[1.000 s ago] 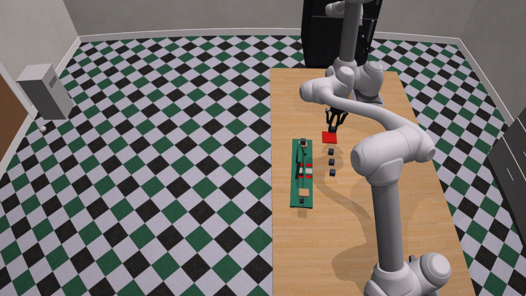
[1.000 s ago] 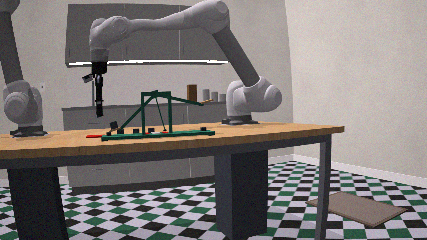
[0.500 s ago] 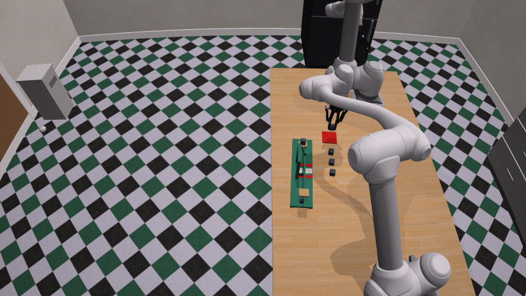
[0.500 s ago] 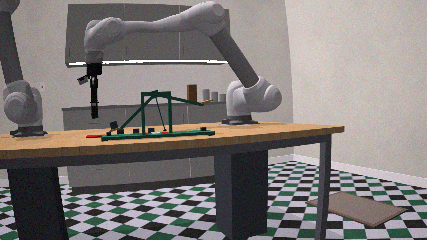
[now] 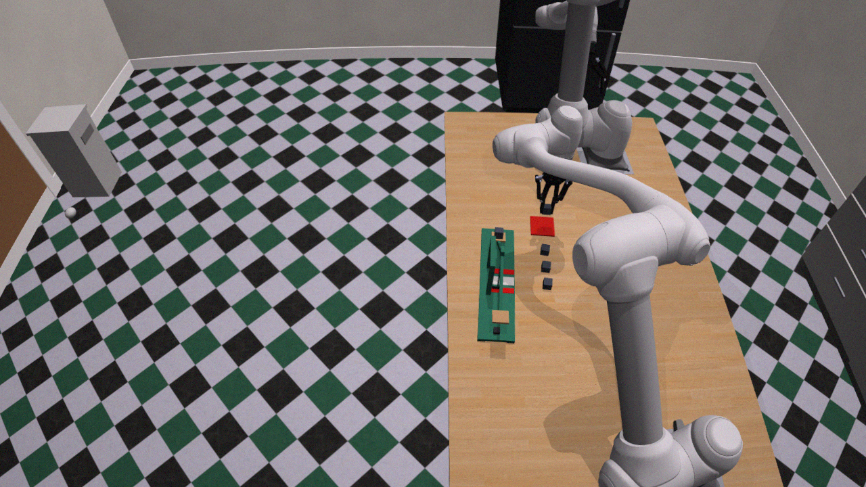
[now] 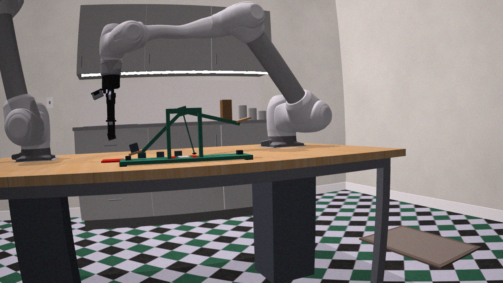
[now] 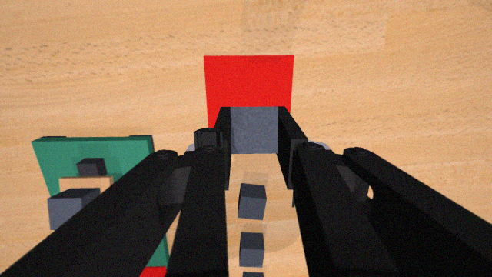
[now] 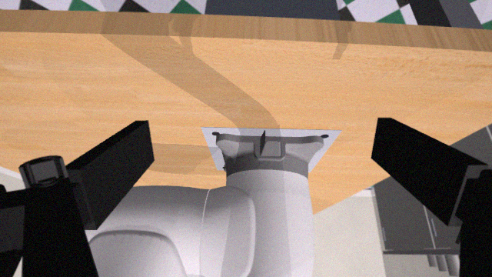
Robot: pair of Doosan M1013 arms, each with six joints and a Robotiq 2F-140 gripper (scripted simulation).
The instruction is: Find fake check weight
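Observation:
My left hand is 120 mm above the red dish. Also, from my left hand: green rocker balance 260 mm to the left, 190 mm ahead, 30 mm below; beam 270 mm to the left, 190 mm ahead, 20 mm below.

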